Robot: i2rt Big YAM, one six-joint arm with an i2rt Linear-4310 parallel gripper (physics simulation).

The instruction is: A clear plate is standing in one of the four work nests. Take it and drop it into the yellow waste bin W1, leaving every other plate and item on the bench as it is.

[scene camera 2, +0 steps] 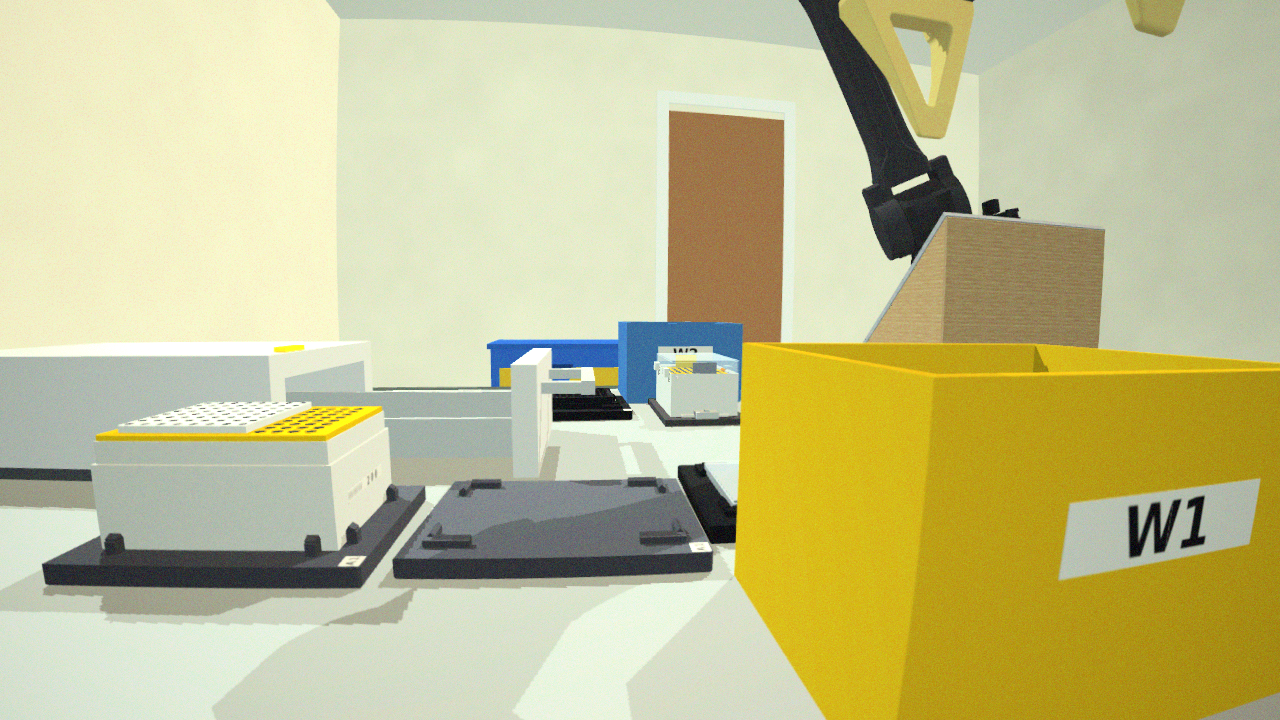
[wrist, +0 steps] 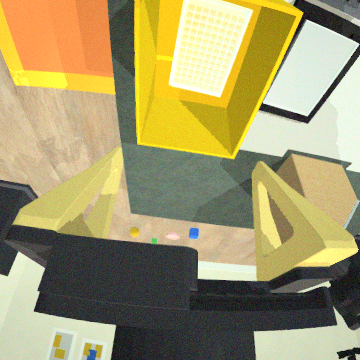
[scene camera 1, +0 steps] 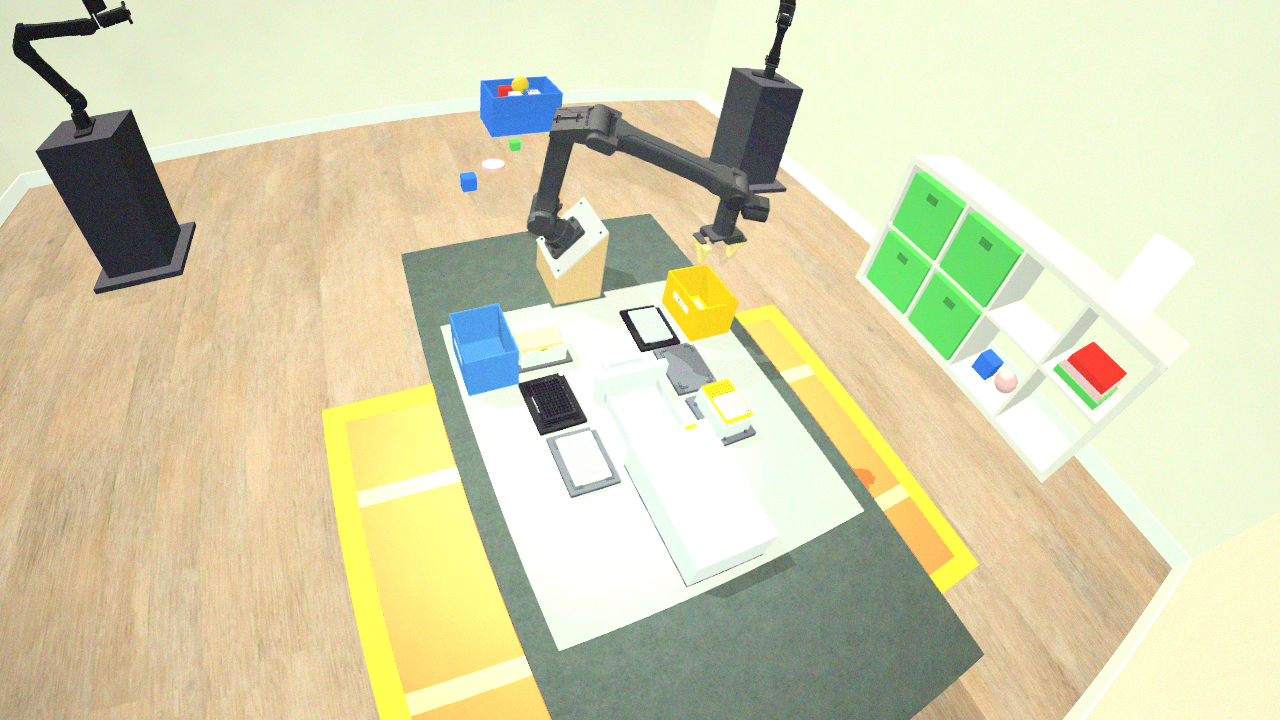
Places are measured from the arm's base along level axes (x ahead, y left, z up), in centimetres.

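Where they show: gripper, between the fingertips: point(scene camera 2: 1019, 96) point(wrist: 189, 159) point(scene camera 1: 713, 259); arm's base, origin of its link: point(scene camera 2: 968, 301) point(scene camera 1: 565, 238).
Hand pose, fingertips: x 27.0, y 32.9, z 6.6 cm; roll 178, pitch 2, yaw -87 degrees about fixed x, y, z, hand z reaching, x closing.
Things, the pixels of their top centre, and the offset from my fingertips.
- yellow bin W1, centre of its top: point(scene camera 2: 1005, 353) point(wrist: 199, 90) point(scene camera 1: 703, 286) dz -10.0, dx -0.3, dy -0.6 cm
- clear plate, centre of its top: point(wrist: 205, 52) dz -20.1, dx +0.1, dy -1.2 cm
- grey nest, centre of its top: point(scene camera 2: 560, 502) point(scene camera 1: 686, 364) dz -20.2, dx +17.7, dy -13.8 cm
- pale flat plate, centre of its top: point(wrist: 308, 74) point(scene camera 1: 650, 324) dz -20.0, dx +0.6, dy -16.4 cm
- black plate, centre of its top: point(scene camera 2: 566, 392) point(scene camera 1: 552, 397) dz -19.3, dx +18.0, dy -51.8 cm
- white plate, centre of its top: point(scene camera 1: 583, 455) dz -19.3, dx +36.1, dy -50.8 cm
- blue bin, centre of its top: point(scene camera 2: 676, 322) point(scene camera 1: 482, 331) dz -10.0, dx +0.4, dy -64.3 cm
- pale tip box, centre of its top: point(scene camera 2: 694, 356) point(scene camera 1: 539, 333) dz -14.2, dx +0.9, dy -49.5 cm
- yellow-topped tip box, centre of its top: point(scene camera 2: 253, 412) point(scene camera 1: 727, 399) dz -14.3, dx +35.6, dy -13.0 cm
My gripper point(scene camera 1: 716, 257) point(scene camera 2: 1043, 84) point(wrist: 189, 159) is open and empty, high above the yellow bin W1 point(scene camera 1: 711, 323) point(scene camera 2: 832, 483) and near its edge in the wrist view. A clear plate point(wrist: 211, 47) with a grid of wells lies inside the bin, well apart from the fingers. A grey nest point(scene camera 1: 684, 368) point(scene camera 2: 554, 519) beside the bin holds no plate. A pale flat plate point(scene camera 1: 650, 325) point(wrist: 312, 70) sits in a black nest. A black plate point(scene camera 1: 552, 400) and a white plate point(scene camera 1: 583, 458) sit in nests on the other side of the bench.
A blue bin point(scene camera 1: 484, 358) point(scene camera 2: 635, 358) stands at the far side, next to a pale tip box point(scene camera 1: 542, 344) point(scene camera 2: 698, 394). A yellow-topped tip box point(scene camera 1: 726, 404) point(scene camera 2: 232, 501) stands beside the grey nest. A long white device point(scene camera 1: 689, 501) point(scene camera 2: 179, 385) lies along the bench's middle.
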